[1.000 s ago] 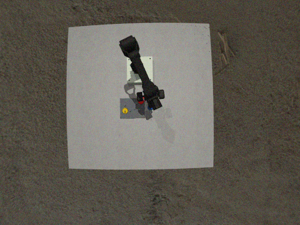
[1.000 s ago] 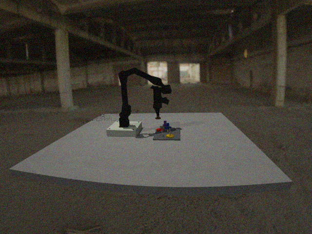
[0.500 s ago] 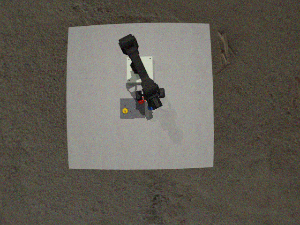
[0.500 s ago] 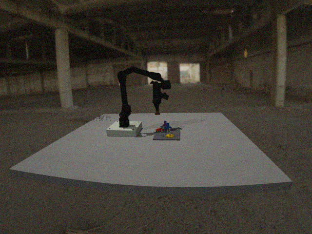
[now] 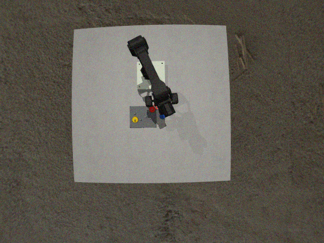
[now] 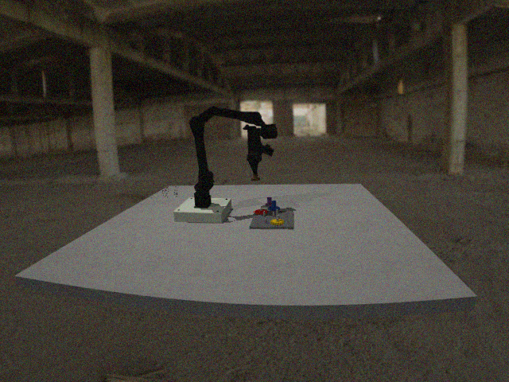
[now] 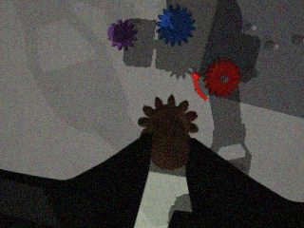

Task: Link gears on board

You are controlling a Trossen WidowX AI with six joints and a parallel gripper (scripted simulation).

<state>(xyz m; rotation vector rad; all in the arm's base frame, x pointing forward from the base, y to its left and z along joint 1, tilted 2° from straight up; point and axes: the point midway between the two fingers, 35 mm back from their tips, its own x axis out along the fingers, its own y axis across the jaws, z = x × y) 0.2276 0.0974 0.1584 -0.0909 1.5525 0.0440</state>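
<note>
My gripper tip is now 15 cm above the red gear, 8 cm to the left of it and 3 cm short of it. Also, from my gripper tip: brown gear 1 cm below; then red arrow 16 cm below, 5 cm to the right, 1 cm ahead; then blue gear 15 cm below, 8 cm ahead.
</note>
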